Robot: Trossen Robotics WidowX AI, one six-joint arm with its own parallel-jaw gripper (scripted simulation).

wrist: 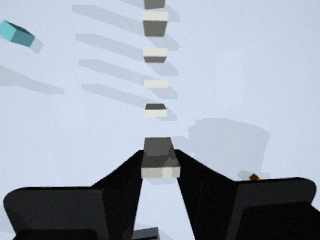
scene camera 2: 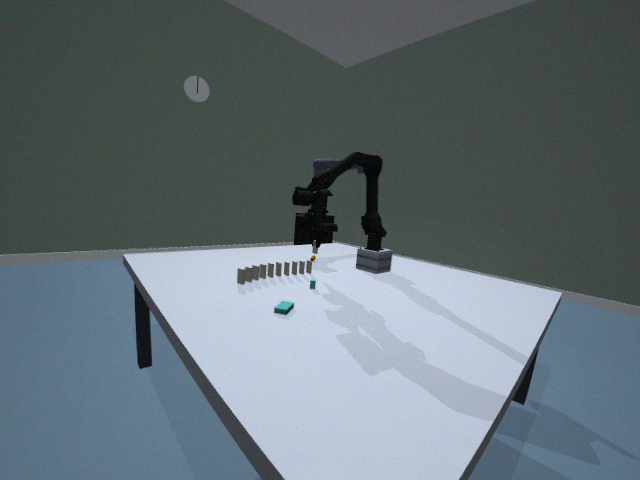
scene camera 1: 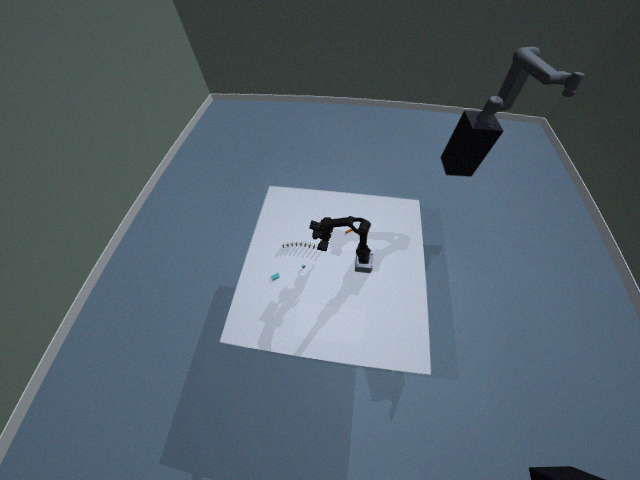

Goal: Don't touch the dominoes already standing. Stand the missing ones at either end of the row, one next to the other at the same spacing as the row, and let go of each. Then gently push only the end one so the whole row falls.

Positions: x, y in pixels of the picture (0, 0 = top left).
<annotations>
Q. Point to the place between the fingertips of the gripper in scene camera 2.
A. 315, 247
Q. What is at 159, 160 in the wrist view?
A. A beige domino.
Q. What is the gripper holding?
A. A beige domino.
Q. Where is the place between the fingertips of the gripper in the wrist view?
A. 158, 154
</annotations>
